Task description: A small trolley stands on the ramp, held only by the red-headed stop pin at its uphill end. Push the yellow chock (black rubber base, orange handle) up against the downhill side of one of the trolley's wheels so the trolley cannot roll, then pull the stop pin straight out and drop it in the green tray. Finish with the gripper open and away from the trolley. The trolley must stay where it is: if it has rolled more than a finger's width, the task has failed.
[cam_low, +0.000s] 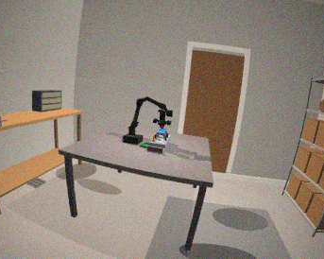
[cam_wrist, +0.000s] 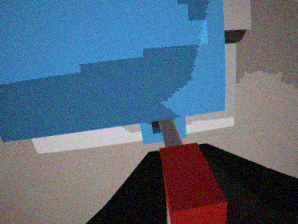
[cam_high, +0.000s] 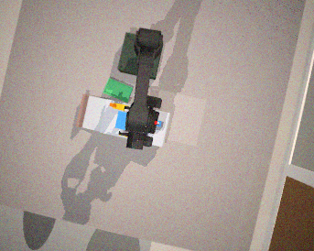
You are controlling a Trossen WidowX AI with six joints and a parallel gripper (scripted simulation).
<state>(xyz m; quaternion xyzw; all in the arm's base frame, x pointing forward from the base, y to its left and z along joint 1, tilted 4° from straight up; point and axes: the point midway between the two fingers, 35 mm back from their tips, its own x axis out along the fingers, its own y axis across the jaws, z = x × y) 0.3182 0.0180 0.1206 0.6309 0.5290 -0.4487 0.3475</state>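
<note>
The green tray is 18 cm to the right of my gripper tip, 16 cm below it and 14 cm behind it. Round my gripper tip: blue trolley (9 cm to the right, 4 cm below, 1 cm ahead); then yellow chock (16 cm to the right, 7 cm below, 6 cm behind); then red-headed stop pin (right at my gripper tip).
</note>
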